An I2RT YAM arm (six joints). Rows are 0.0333 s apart.
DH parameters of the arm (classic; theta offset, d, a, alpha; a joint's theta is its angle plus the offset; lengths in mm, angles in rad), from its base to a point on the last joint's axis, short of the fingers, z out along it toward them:
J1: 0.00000 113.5 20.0 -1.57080
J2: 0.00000 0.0 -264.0 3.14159
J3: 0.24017 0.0 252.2 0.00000
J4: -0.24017 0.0 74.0 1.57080
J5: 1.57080 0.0 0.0 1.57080
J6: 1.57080 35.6 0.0 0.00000
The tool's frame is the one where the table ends.
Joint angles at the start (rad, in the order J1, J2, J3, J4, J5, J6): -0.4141 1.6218 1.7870 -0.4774 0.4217 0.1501
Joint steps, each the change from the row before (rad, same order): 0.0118 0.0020 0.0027 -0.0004 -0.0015 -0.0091; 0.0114 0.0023 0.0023 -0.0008 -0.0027 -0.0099; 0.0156 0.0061 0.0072 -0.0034 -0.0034 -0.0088; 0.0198 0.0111 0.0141 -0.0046 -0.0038 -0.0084; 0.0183 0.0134 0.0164 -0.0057 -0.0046 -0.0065; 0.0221 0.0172 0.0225 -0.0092 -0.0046 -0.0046; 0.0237 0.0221 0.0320 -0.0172 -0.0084 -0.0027; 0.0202 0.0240 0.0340 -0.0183 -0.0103 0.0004; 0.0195 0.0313 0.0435 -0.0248 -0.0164 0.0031; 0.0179 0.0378 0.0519 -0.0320 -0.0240 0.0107
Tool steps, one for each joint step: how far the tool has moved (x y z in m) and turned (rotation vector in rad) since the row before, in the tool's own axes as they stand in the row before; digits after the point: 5 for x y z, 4 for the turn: 0.00029 0.00423 -0.00129 -0.0129 0.0001 -0.0123; 0.00048 0.00419 -0.00105 -0.0135 0.0012 -0.0134; 0.00037 0.00602 -0.00092 -0.0181 0.0025 -0.0141; -0.00021 0.00798 -0.00064 -0.0226 0.0017 -0.0147; -0.00029 0.00778 0.00012 -0.0218 0.0026 -0.0128; -0.00064 0.00946 0.00012 -0.0253 0.0035 -0.0125; -0.00126 0.01050 0.00033 -0.0303 0.0069 -0.0125; -0.00126 0.00957 0.00129 -0.0287 0.0081 -0.0089; -0.00130 0.01020 0.00280 -0.0336 0.0128 -0.0076; -0.00102 0.01040 0.00433 -0.0389 0.0189 -0.0014
